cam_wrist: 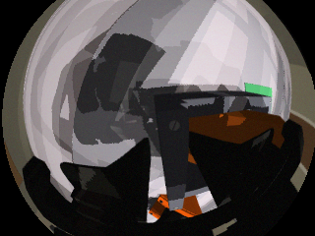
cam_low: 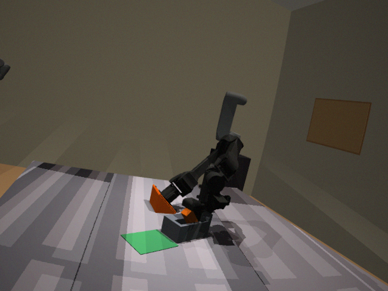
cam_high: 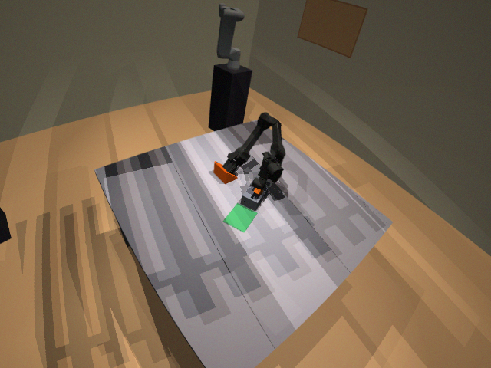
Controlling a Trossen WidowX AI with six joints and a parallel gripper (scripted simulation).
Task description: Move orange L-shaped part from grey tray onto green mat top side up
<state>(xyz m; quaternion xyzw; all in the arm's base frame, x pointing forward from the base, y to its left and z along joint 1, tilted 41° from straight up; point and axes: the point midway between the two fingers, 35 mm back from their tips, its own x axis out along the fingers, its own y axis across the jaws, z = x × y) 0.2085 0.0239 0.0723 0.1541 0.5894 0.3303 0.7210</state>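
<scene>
The orange L-shaped part is 10 mm ahead of my gripper tip, 50 mm to the right of it and 10 mm above it. The rest, counted from my gripper tip: green mat (60 mm ahead, 210 mm to the right, 50 mm below).
</scene>
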